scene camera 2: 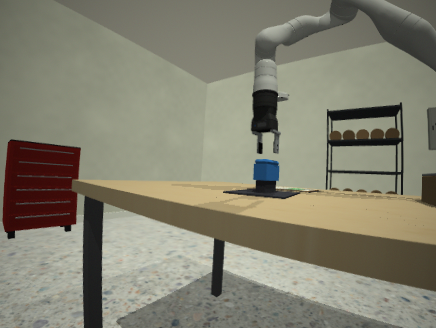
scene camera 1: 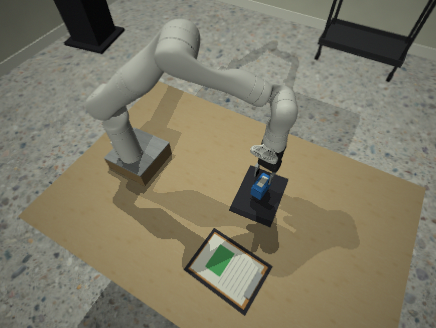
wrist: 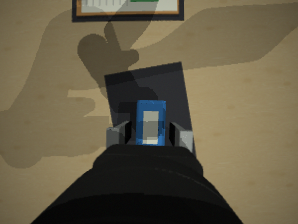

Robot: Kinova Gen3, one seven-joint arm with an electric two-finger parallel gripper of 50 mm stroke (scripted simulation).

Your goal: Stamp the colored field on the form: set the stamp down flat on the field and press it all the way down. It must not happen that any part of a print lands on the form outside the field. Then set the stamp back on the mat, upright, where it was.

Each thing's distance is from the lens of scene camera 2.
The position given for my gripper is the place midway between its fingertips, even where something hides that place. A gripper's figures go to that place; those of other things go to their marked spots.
my gripper (scene camera 2: 267, 153): 0.65 m
blue stamp (scene camera 2: 266, 172): 0.60 m
